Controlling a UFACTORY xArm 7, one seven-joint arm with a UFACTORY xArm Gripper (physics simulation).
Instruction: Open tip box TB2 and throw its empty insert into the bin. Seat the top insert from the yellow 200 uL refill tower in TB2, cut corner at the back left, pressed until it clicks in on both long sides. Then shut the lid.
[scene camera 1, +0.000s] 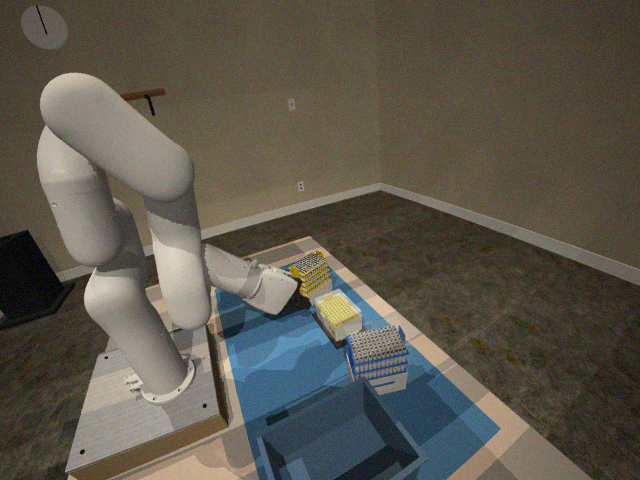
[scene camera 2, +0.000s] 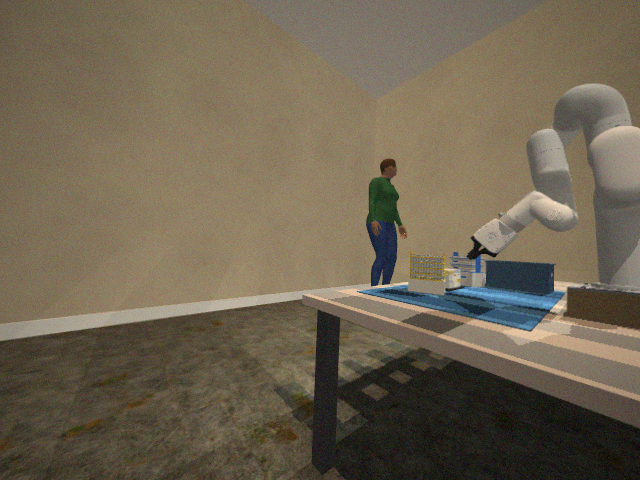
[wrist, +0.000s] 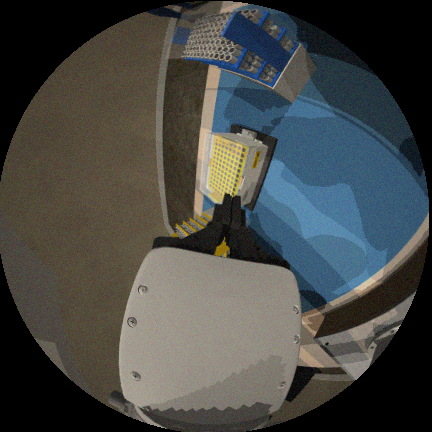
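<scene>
Tip box TB2 (scene camera 1: 338, 316) (scene camera 2: 452, 279) (wrist: 231, 167) stands in a dark holder (scene camera 1: 328, 331) (wrist: 265, 175). A yellow insert shows in it through a clear lid, which appears down over the box; whether the lid or the insert's long sides are latched cannot be told. The yellow refill tower (scene camera 1: 313, 276) (scene camera 2: 427, 266) (wrist: 192, 226) stands beside the box, with several inserts stacked. My gripper (scene camera 1: 309, 305) (scene camera 2: 470, 255) (wrist: 228, 204) is shut and empty, tilted, near the box's end towards the yellow tower. Its fingers hide part of that end in the wrist view. The cut corner cannot be made out.
A blue refill tower (scene camera 1: 378, 356) (scene camera 2: 465, 264) (wrist: 260, 42) stands on the box's other side. The deep dark-blue bin (scene camera 1: 393, 431) (scene camera 2: 519, 277) stands beyond it on the blue mat (scene camera 1: 279, 356). A person (scene camera 2: 383, 204) stands behind the table.
</scene>
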